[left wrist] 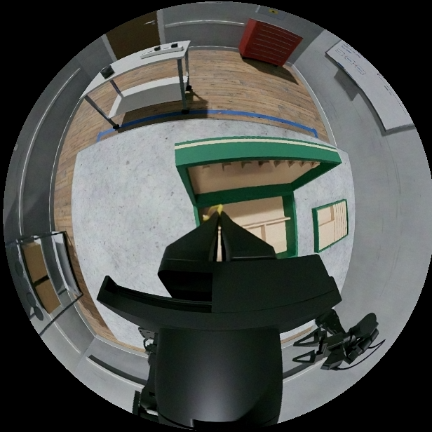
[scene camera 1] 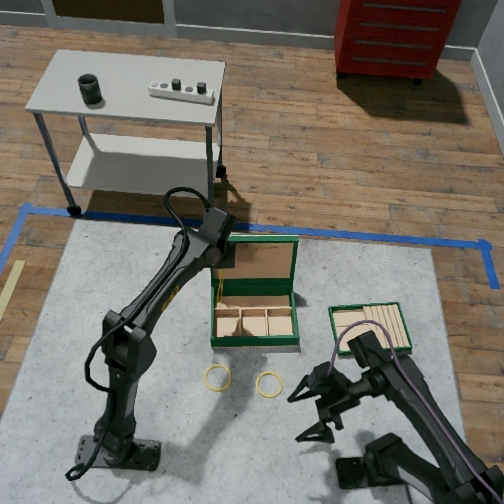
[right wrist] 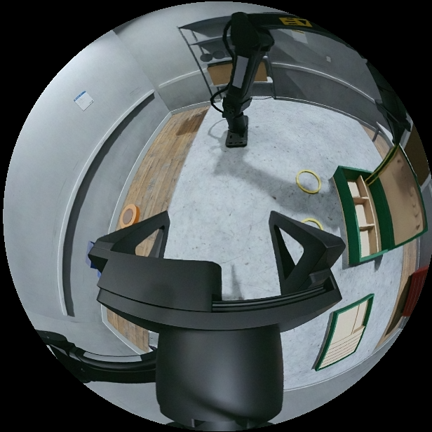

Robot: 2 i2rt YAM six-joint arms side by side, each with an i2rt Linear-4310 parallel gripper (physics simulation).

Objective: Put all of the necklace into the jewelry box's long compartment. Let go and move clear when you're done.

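Note:
The thin yellow necklace [scene camera 1: 220, 287] [left wrist: 215, 208] [right wrist: 384, 166] hangs in narrow strands from my left gripper [left wrist: 219, 216], which is shut on it. The gripper is above the left part of the open green jewelry box [scene camera 1: 255, 342] [left wrist: 292, 222]. The necklace's lower end is at the left end of the long compartment [scene camera 1: 265, 301] [left wrist: 261, 206], behind the three small compartments; whether it touches the bottom I cannot tell. In scene camera 1 the left fingertips are hidden by the hand. My right gripper [scene camera 1: 294, 420] [right wrist: 218, 216] is open and empty, right of the rings.
The raised lid [scene camera 1: 265, 260] [left wrist: 250, 177] stands behind the compartments, close to the left hand. Two yellow rings [scene camera 1: 217, 378] [scene camera 1: 269, 384] lie in front of the box. A green-edged tray [scene camera 1: 330, 320] [left wrist: 315, 230] [right wrist: 326, 345] lies to its right, beyond the right arm.

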